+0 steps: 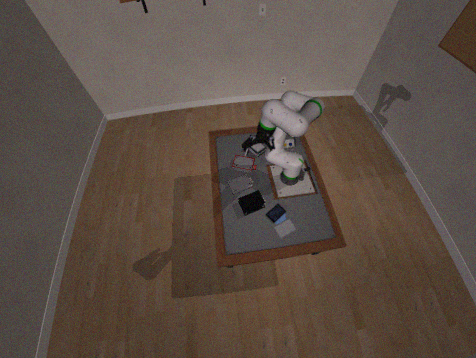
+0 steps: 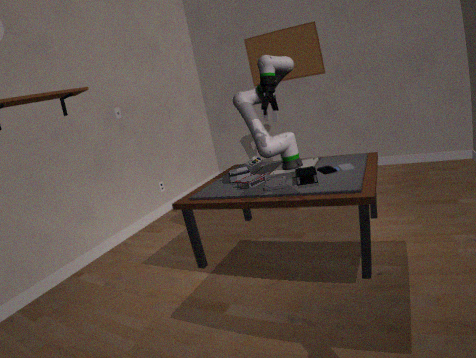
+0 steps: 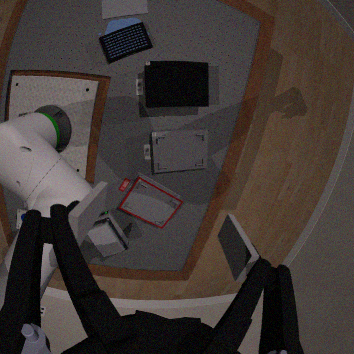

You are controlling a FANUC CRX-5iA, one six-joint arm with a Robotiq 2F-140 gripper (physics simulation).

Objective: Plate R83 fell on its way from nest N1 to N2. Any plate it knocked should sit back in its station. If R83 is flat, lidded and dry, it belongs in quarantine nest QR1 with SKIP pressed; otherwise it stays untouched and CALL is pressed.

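Places are measured from the arm's base along level axes (x right, y back, z down), in metres.
Where they show: gripper, fingertip midpoint: [image 1: 255, 154] [image 2: 271, 121] [image 3: 165, 211]; arm's base at its link origin: [image 1: 289, 177] [image 2: 292, 166] [image 3: 49, 129].
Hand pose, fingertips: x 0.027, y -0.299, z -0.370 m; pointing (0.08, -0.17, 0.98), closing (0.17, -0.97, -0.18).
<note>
Things, the pixels of their top centre, and the offset from my fingertips. "spot": a spot on its surface instead.
- blue patch at a spot on its surface: [image 3: 121, 23] [image 1: 281, 219] spot: dx -0.339, dy +0.105, dz +0.368 m
- pale flat square at a spot on its surface: [image 3: 125, 7] [image 2: 344, 167] [image 1: 283, 226] spot: dx -0.393, dy +0.102, dz +0.362 m
- black block-like item at its top centre: [image 3: 178, 82] [image 2: 305, 170] [image 1: 251, 200] dx -0.165, dy -0.063, dz +0.307 m
- grey nest at its top centre: [image 3: 181, 151] [image 2: 274, 180] [image 1: 239, 182] dx +0.021, dy -0.100, dz +0.342 m
- red-outlined nest at its top centre: [image 3: 150, 205] [image 2: 250, 177] [image 1: 243, 162] dx +0.189, dy -0.023, dz +0.324 m
- grey-white box-like device at its top centre: [image 3: 104, 241] [image 2: 238, 169] [image 1: 256, 144] dx +0.318, dy +0.127, dz +0.301 m
- button panel at its top centre: [image 3: 41, 230] [image 2: 251, 159] [image 1: 281, 141] dx +0.278, dy +0.343, dz +0.286 m
My gripper [image 1: 260, 145] [image 2: 270, 116] [image 3: 165, 211] is open and empty, high above the table. A dark plate with a grid of wells [image 1: 276, 213] [image 2: 327, 170] [image 3: 125, 42] lies askew on the mat, with no lid visible over its wells. A blue patch [image 1: 281, 220] [image 3: 121, 23] shows at its edge. A pale flat square [image 1: 285, 228] [image 2: 346, 166] [image 3: 125, 7] lies beside it. A black block-like item [image 1: 251, 202] [image 2: 306, 176] [image 3: 176, 84] covers one station. A grey nest [image 1: 241, 185] [image 3: 179, 151] and a red-outlined nest [image 1: 254, 168] [image 3: 161, 190] hold no plate. Labels are unreadable.
A grey-white box-like device [image 1: 257, 148] [image 2: 239, 173] [image 3: 107, 237] stands near the red nest. A button panel [image 1: 289, 144] [image 2: 256, 161] [image 3: 21, 217] is partly hidden by the arm. The arm's base stands on a framed pale board [image 1: 299, 190] [image 3: 50, 85].
</note>
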